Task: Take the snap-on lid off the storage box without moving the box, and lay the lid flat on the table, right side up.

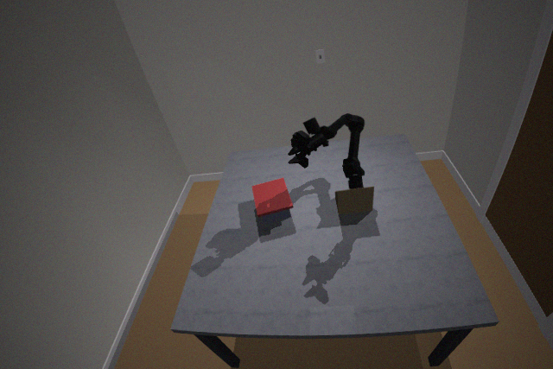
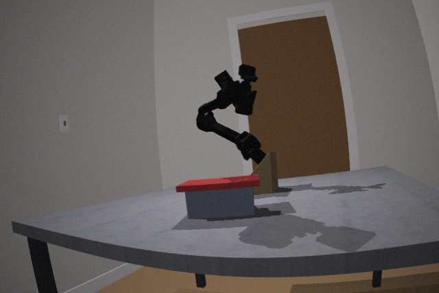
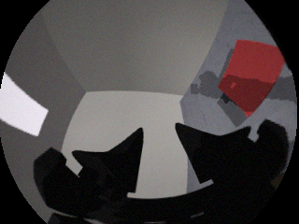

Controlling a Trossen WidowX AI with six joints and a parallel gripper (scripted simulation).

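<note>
My gripper tip is 14 cm short of the red lid, 11 cm to the left of it and 31 cm above it. Round my gripper tip: storage box: 14 cm ahead, 11 cm to the right, 36 cm below.
</note>
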